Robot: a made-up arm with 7 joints. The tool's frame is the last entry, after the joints. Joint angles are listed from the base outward. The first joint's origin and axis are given. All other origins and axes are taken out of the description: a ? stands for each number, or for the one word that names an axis. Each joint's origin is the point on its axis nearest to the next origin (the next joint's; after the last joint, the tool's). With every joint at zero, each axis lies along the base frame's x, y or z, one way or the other. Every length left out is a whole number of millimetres.
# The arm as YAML. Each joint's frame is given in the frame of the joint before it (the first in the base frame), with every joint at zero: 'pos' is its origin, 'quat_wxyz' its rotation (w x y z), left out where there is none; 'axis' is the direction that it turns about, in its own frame. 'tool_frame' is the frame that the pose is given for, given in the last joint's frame.
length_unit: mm
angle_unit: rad
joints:
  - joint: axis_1
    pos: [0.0, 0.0, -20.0]
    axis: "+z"
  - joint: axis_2
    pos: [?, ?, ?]
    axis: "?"
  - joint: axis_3
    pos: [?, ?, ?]
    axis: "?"
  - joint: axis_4
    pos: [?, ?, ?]
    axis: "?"
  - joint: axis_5
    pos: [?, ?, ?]
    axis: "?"
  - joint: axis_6
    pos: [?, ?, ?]
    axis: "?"
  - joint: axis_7
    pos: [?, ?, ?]
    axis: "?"
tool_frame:
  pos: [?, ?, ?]
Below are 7 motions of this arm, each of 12 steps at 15 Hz.
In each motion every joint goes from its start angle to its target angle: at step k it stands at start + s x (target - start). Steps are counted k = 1, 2, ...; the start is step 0. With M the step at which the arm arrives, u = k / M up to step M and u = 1 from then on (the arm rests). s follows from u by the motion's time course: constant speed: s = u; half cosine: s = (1 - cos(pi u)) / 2; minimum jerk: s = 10 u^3 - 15 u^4 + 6 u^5.
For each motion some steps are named. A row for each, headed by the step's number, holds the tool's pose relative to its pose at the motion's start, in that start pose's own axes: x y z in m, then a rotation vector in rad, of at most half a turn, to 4 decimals.
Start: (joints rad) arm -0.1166 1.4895 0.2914 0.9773 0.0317 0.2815 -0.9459
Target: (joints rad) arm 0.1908 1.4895 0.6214 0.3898 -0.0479 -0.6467 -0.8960
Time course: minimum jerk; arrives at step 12
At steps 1, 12:
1: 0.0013 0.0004 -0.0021 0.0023 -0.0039 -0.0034
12: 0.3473 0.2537 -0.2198 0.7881 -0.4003 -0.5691

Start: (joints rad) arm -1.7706 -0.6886 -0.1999 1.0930 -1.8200 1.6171 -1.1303
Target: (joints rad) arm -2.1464 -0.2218 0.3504 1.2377 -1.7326 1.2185 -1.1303
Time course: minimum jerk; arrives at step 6
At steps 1, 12:
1: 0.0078 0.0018 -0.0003 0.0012 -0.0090 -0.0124
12: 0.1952 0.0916 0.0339 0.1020 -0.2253 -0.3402

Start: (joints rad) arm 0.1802 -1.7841 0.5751 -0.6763 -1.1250 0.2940 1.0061
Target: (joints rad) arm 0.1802 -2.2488 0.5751 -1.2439 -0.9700 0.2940 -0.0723
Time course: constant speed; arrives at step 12
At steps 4, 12:
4: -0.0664 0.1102 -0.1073 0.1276 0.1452 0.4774
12: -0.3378 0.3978 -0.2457 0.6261 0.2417 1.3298

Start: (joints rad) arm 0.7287 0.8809 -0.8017 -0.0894 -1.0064 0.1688 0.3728
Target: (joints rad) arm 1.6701 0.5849 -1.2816 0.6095 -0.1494 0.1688 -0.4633
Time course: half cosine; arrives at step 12
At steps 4, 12:
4: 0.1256 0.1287 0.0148 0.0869 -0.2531 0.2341
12: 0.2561 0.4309 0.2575 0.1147 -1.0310 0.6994

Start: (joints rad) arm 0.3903 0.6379 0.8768 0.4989 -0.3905 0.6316 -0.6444
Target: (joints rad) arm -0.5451 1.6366 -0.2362 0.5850 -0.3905 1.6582 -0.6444
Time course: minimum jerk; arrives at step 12
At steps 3, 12:
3: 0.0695 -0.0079 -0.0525 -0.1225 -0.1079 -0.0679
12: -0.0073 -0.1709 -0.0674 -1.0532 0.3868 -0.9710

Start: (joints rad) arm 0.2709 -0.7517 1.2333 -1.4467 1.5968 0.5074 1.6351
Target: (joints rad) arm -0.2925 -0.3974 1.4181 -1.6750 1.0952 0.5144 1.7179
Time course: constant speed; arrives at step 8
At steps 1, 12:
1: -0.0461 -0.0810 -0.0183 -0.0691 0.0596 -0.1027
12: -0.5874 -0.4139 0.0209 -0.4734 0.5751 -0.7890

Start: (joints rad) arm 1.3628 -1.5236 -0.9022 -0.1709 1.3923 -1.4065 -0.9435
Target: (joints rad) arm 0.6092 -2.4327 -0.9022 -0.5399 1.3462 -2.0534 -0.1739
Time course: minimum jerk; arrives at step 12
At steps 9, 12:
9: -0.4113 0.1928 0.3444 -0.9456 -0.0807 -2.1958
12: -0.4232 0.2512 0.3659 -1.0786 -0.1568 -2.4401

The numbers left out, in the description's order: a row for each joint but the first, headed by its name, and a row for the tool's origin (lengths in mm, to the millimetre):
axis_2: xyz 110.0 90.0 0.0, axis -y
axis_3: xyz -10.0 0.0 -110.0, axis +y
axis_4: xyz -370.0 0.0 -50.0, axis -x
axis_5: xyz 0.0 -500.0 70.0, axis -y
axis_6: xyz 110.0 0.0 -500.0, axis +z
axis_7: xyz -30.0 -60.0 0.0, axis -z
tool: xyz 20.0 -70.0 0.0

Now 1 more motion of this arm.
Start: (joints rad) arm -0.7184 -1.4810 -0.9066 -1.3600 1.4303 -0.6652 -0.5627
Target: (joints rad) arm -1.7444 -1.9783 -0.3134 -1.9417 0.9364 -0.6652 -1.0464
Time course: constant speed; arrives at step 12
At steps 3, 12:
3: -0.2590 0.0149 0.1336 -0.2250 -0.0441 -0.2443
12: -0.7049 0.7731 -0.0309 -0.3715 -0.1616 -1.2486

